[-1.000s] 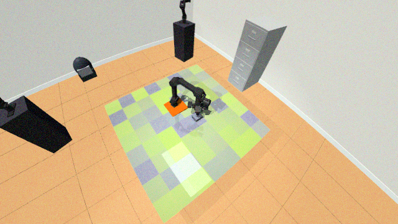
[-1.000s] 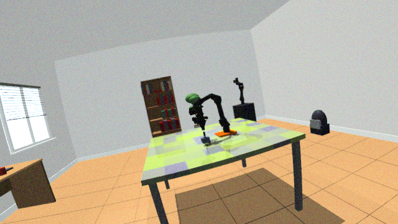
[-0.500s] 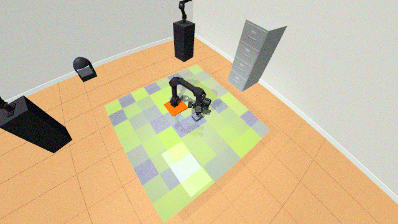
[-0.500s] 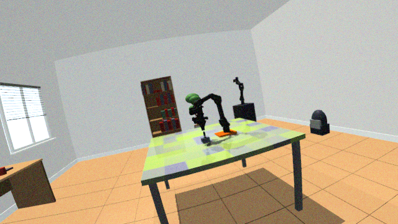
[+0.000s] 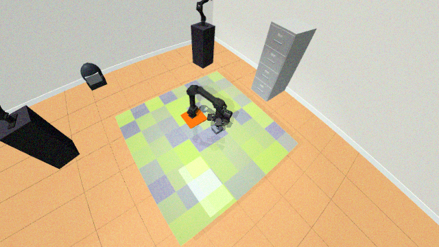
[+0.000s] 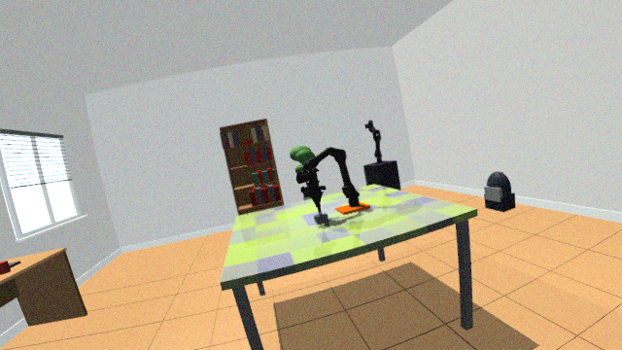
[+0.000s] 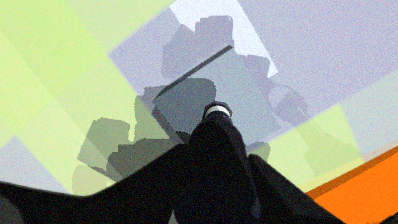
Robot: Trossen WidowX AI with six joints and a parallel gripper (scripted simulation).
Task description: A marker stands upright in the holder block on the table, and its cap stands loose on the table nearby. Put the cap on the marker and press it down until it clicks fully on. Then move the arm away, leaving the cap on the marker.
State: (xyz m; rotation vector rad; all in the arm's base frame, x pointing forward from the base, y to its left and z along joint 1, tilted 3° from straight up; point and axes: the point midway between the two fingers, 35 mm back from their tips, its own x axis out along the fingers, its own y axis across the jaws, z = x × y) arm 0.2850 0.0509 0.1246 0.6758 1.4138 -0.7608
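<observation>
The holder block lies 9 cm below my gripper tip. From my gripper tip the other things lie so: dark marker cap (1 cm above).
</observation>
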